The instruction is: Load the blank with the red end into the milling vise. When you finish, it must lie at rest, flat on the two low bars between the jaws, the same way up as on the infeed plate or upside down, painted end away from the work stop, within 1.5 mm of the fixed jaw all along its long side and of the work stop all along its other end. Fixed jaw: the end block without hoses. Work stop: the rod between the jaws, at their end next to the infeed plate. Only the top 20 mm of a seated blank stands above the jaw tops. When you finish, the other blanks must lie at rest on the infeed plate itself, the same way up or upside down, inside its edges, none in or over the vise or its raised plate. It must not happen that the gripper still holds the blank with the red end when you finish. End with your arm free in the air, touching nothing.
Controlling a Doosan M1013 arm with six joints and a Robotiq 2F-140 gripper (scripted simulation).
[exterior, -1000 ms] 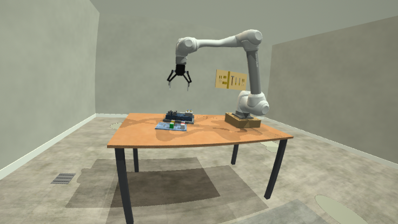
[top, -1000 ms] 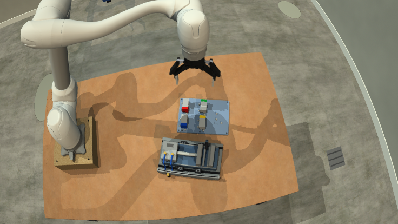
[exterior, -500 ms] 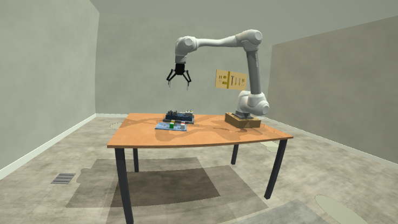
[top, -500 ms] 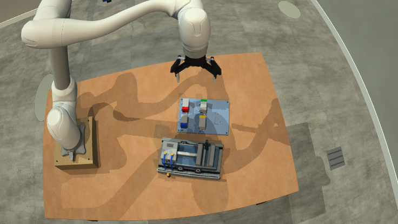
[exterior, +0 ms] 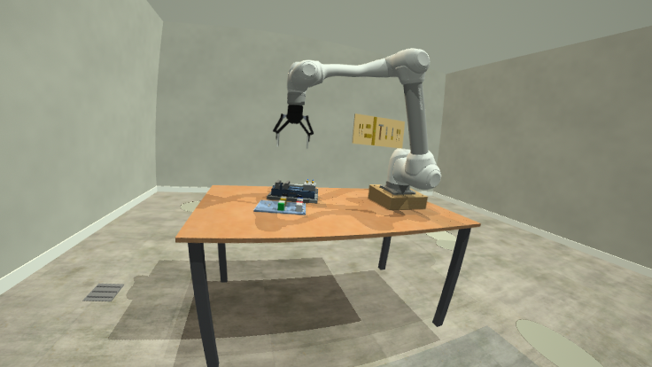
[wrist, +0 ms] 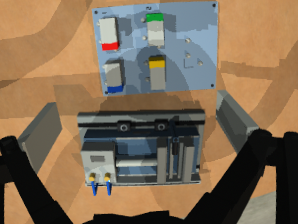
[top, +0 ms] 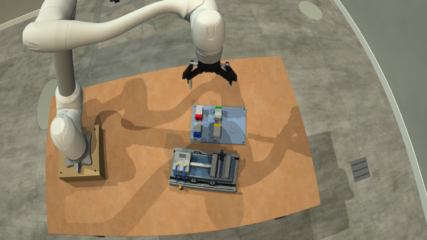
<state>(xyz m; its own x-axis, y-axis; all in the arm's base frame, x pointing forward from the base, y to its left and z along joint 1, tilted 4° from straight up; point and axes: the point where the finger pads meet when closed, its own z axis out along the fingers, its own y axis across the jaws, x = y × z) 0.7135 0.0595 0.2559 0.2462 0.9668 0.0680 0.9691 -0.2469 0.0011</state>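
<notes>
My hand is 300 mm above the red-ended blank, 50 mm to the right of it and 50 mm past it. Also, from my hand: green-ended blank 300 mm below, 40 mm ahead, 30 mm to the left; then yellow-ended blank 300 mm below, 60 mm to the right, 20 mm ahead; then blue-ended blank 300 mm below, 70 mm behind, 40 mm to the right.
</notes>
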